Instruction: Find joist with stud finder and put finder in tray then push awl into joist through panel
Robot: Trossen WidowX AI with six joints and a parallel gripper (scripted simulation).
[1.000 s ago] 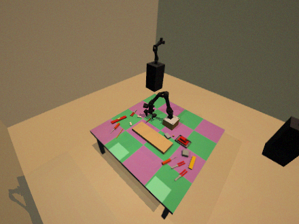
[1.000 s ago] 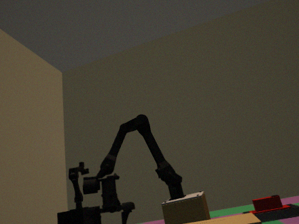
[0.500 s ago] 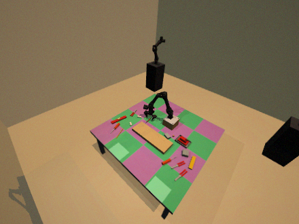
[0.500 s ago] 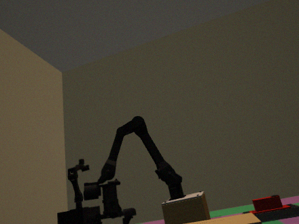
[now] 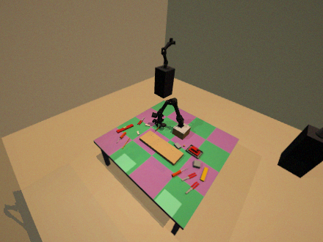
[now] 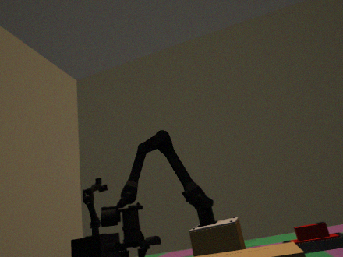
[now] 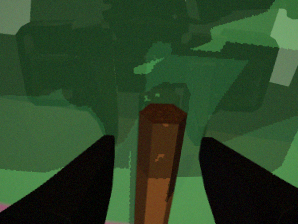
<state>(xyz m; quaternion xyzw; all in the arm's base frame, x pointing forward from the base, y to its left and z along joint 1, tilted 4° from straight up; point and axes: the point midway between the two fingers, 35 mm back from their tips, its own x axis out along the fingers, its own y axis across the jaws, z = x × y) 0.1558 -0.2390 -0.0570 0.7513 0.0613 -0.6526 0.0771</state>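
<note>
My gripper tip is 50 mm short of the awl and 10 mm to the right of it. The rest, counted from my gripper tip: orange pencil: 470 mm ahead, 70 mm to the right; stud finder: 20 mm behind, 580 mm to the left, 50 mm above; grey tray: 20 mm behind, 560 mm to the left, 10 mm above.
</note>
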